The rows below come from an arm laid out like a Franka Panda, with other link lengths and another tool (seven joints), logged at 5 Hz.
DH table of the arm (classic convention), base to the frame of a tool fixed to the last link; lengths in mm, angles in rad. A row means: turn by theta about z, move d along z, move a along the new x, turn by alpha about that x. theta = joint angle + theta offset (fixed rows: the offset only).
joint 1: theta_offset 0  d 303  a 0  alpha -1.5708
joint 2: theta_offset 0  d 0  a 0  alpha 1.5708
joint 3: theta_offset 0  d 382.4  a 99.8  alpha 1.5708
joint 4: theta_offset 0  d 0  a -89.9  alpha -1.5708
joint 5: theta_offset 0  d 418.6  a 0  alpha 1.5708
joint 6: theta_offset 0  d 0  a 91.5  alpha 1.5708
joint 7: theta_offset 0.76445  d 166.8  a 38  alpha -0.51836
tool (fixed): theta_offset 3.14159  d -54.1  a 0  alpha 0
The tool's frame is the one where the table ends.
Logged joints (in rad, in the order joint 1, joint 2, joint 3, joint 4, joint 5, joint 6, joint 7), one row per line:
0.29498, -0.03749, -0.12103, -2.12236, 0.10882, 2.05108, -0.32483
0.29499, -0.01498, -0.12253, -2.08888, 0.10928, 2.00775, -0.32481
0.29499, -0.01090, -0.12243, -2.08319, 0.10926, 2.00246, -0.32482
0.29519, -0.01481, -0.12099, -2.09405, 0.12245, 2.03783, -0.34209
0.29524, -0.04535, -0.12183, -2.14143, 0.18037, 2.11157, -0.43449
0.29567, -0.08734, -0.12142, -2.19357, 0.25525, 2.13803, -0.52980
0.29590, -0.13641, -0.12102, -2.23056, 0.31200, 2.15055, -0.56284
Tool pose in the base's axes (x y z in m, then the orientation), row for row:
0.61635, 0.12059, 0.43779, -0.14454, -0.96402, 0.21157, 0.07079
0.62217, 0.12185, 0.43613, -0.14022, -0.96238, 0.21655, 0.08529
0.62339, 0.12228, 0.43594, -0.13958, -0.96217, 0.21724, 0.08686
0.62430, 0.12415, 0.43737, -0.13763, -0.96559, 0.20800, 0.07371
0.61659, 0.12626, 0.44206, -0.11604, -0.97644, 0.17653, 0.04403
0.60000, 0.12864, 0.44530, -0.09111, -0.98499, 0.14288, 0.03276
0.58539, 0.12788, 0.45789, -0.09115, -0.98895, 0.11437, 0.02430
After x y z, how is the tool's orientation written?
As a quaternion, x y z w.
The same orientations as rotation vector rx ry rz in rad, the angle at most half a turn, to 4 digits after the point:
-0.4347, -2.8992, 0.6363
-0.4181, -2.8695, 0.6457
-0.4158, -2.8662, 0.6471
-0.4132, -2.8989, 0.6245
-0.3547, -2.9845, 0.5396
-0.2804, -3.0315, 0.4397
-0.2820, -3.0597, 0.3538

